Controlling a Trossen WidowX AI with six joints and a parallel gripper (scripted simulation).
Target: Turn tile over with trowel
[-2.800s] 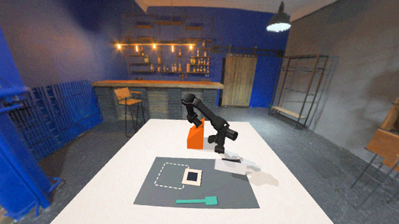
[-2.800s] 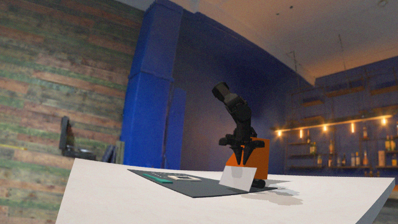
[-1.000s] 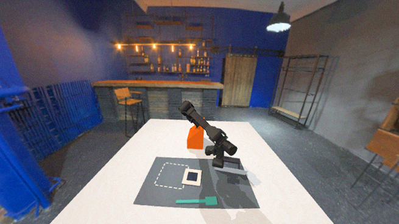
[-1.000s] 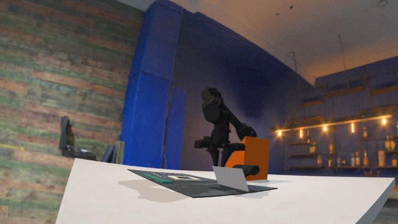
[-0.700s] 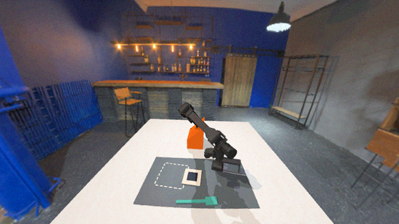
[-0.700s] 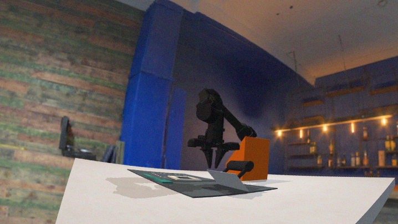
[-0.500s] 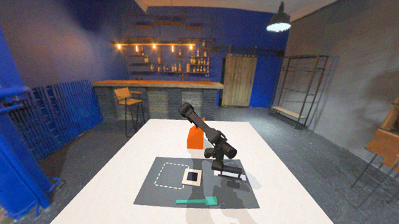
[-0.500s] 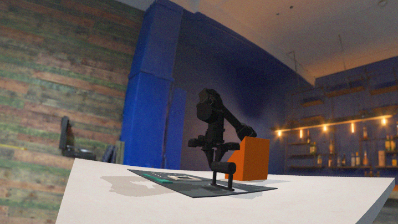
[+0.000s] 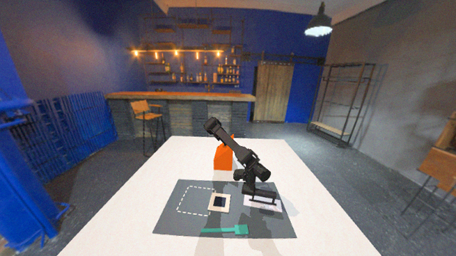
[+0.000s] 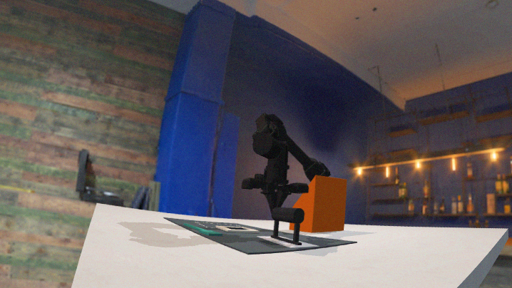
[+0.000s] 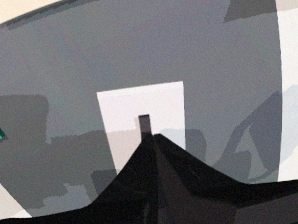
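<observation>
Right now the trowel is 60 mm to the left of my gripper tip, 20 mm below it and 20 mm ahead of it. The rest, counted from my gripper tip: dark grey mat: 130 mm to the right, 80 mm below, 20 mm ahead; tile: 160 mm to the right, 60 mm below, 10 mm ahead; teal spatula-shaped tool: 160 mm ahead, 120 mm to the right, 60 mm below.
</observation>
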